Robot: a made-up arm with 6 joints. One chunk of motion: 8 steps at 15 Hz.
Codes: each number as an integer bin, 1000 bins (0 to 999) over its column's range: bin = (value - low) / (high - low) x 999, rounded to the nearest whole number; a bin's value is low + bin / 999 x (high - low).
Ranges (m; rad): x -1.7..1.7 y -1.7..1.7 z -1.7..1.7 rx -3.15..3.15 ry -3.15..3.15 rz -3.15..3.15
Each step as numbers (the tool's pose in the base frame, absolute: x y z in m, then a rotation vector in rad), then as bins.
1 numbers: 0.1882 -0.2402 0.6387 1.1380 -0.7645 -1.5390
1 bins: 555 429 687 680 378 255
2 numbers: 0.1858 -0.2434 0.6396 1.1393 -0.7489 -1.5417
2 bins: 554 428 687 680 381 255
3 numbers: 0.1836 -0.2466 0.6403 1.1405 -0.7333 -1.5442
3 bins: 553 427 688 680 383 255
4 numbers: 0.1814 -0.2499 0.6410 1.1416 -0.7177 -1.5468
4 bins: 553 426 688 681 386 254
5 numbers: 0.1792 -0.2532 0.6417 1.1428 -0.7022 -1.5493
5 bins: 552 425 688 681 388 254
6 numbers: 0.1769 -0.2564 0.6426 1.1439 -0.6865 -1.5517
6 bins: 551 424 688 681 391 253
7 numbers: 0.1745 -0.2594 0.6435 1.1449 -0.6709 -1.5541
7 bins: 551 423 689 681 393 253
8 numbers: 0.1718 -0.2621 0.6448 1.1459 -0.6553 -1.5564
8 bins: 550 422 689 681 396 253
